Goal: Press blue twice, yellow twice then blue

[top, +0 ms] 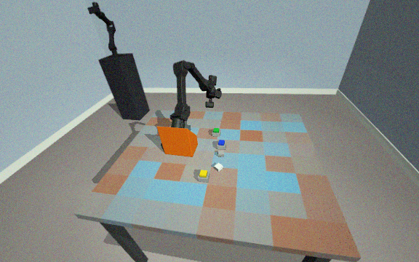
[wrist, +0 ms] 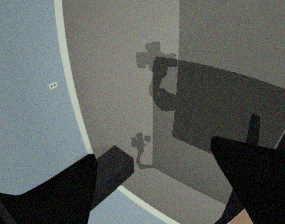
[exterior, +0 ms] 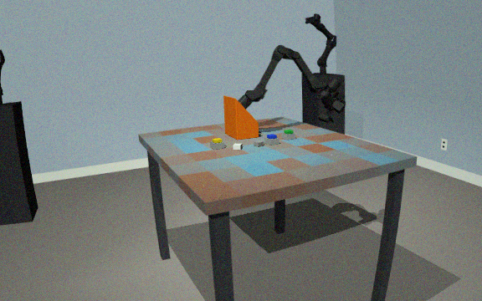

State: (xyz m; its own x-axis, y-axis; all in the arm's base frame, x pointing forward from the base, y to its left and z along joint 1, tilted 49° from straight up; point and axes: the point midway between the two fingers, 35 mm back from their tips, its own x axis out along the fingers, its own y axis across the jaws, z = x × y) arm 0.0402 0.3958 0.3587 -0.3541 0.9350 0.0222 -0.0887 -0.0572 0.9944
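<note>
The blue button lies 490 mm to the right of my gripper tip, 200 mm ahead of it and 20 mm below it. The rest, counted from my gripper tip: green button: 380 mm to the right, 150 mm ahead, 20 mm below; grey block: 560 mm to the right, 210 mm ahead, 50 mm below; white block: 660 mm to the right, 220 mm ahead, 50 mm below.
</note>
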